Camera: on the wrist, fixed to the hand. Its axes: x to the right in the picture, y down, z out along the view.
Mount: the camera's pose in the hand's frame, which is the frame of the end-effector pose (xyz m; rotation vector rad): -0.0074 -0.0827 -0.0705 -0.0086 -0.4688 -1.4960
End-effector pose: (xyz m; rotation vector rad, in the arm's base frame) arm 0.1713 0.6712 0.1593 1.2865 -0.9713 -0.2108
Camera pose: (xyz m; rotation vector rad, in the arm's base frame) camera 0.2470 0.6992 0.0862 1.7667 -0.1693 -1.7042
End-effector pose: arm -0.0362 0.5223 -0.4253 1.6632 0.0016 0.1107
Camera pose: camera -0.0434 0.5998 -0.5016 1.2758 0.8563 -1.3810
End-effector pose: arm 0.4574 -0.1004 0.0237 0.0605 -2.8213 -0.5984
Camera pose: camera 0.4817 -0.2031 0.0507 -1.6975 1.9010 0.6530
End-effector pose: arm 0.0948 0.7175 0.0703 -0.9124 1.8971 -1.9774
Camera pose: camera 0.0785 0.7884 0.1513 2.2121 -0.6219 1.3673
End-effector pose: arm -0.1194 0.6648 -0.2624 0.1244 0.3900 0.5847
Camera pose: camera -0.1103 0.5925 -0.3433 -0.0594 -0.0471 -0.9130
